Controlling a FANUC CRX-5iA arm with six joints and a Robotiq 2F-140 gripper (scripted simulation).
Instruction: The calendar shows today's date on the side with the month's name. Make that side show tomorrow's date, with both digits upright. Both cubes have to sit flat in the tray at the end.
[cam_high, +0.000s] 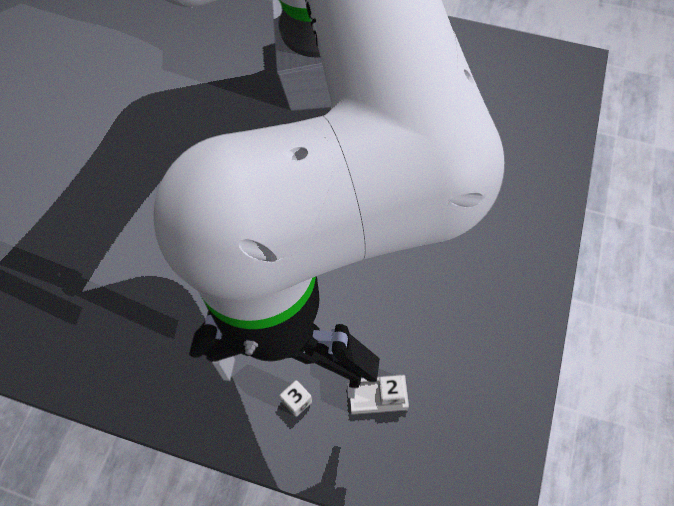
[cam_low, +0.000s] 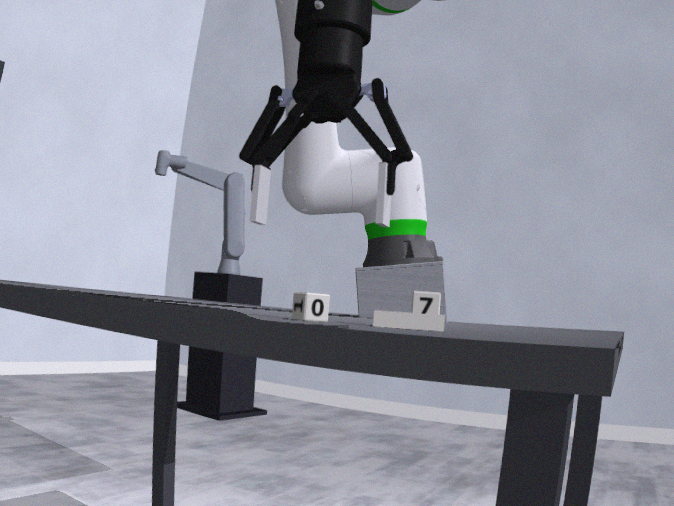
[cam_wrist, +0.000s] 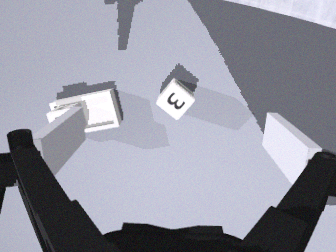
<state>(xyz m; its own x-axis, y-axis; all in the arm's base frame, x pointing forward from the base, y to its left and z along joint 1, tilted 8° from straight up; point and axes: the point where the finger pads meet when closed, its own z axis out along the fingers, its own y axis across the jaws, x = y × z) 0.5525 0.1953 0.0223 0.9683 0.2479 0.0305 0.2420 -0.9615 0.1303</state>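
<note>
My hand is 100 mm above the cube. The rest, counted from my hand: tray: 50 mm behind, 100 mm to the left, 110 mm below.
</note>
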